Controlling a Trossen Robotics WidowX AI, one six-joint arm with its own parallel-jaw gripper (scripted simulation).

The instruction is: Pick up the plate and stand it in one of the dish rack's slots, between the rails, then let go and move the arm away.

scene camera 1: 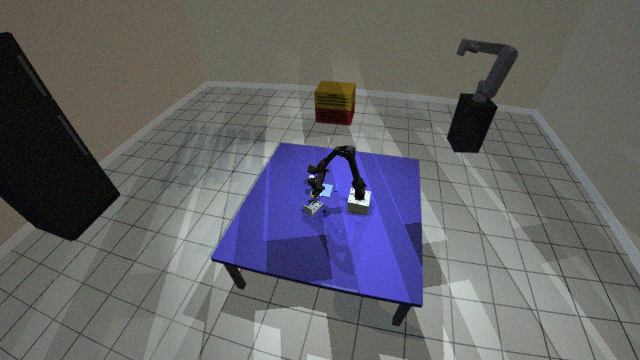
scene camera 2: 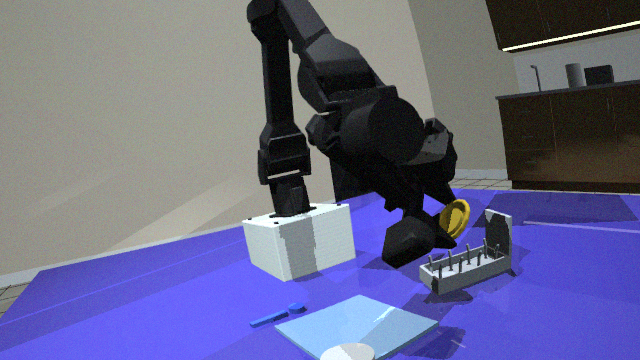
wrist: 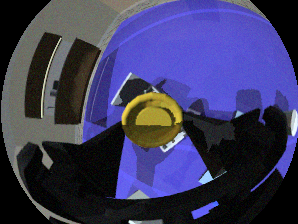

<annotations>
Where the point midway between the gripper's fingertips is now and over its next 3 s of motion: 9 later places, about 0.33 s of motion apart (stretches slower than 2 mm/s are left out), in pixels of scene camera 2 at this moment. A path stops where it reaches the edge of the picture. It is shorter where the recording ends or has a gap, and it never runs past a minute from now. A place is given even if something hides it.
My gripper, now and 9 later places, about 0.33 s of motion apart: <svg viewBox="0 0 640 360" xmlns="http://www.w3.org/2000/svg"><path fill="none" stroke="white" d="M455 225L458 227L457 225L451 220L447 216L449 222L452 233L452 248L453 236L452 176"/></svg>
</annotations>
